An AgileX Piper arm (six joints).
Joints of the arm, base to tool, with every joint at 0 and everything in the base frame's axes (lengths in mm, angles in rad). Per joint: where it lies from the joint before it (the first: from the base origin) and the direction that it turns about. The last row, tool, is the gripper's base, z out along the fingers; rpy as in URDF.
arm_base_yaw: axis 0 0 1 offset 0 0 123
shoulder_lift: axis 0 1 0 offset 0 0 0
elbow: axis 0 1 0 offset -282.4 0 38.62
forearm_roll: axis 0.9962 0 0.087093 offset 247.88 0 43.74
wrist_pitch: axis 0 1 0 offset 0 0 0
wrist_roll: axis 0.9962 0 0.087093 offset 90.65 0 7.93
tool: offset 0 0 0 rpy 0 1.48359 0
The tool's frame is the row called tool.
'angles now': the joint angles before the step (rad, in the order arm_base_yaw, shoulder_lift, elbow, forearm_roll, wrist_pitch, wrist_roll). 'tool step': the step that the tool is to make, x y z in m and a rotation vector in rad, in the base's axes. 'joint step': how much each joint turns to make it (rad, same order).
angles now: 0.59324 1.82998 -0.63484 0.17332 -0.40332 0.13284
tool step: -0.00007 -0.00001 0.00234 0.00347 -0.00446 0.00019
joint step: -0.00002 -0.00809 -0.00001 -0.00003 0.00251 0.00001
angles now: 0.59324 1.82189 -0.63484 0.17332 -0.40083 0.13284
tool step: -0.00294 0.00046 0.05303 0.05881 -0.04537 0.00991
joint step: 0.00000 -0.17837 -0.03585 0.00622 0.14587 -0.00182
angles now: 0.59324 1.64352 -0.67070 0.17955 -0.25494 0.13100
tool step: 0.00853 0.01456 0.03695 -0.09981 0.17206 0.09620
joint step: -0.00001 -0.04052 -0.20534 0.00228 0.45129 -0.05890
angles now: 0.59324 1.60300 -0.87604 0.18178 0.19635 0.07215
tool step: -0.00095 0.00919 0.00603 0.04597 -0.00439 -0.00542
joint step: 0.02316 0.00002 -0.01884 0.04539 -0.01116 -0.00002
